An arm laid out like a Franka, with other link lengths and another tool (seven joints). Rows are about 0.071 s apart.
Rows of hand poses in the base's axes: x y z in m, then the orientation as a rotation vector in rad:
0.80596 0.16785 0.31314 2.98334 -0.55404 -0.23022
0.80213 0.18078 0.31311 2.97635 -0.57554 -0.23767
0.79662 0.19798 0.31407 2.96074 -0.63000 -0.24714
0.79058 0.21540 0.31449 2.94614 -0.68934 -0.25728
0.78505 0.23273 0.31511 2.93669 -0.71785 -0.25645
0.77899 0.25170 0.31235 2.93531 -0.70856 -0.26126
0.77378 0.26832 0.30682 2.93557 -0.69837 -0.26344
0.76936 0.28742 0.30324 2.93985 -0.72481 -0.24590
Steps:
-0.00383 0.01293 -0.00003 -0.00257 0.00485 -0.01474
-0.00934 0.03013 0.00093 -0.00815 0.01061 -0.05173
-0.01538 0.04755 0.00135 -0.01081 0.01603 -0.09202
-0.02091 0.06488 0.00197 -0.01512 0.01552 -0.11141
-0.02697 0.08385 -0.00079 -0.01708 0.01956 -0.10561
-0.03218 0.10047 -0.00632 -0.01814 0.02163 -0.09898
-0.03660 0.11957 -0.00990 -0.01298 0.00765 -0.11533

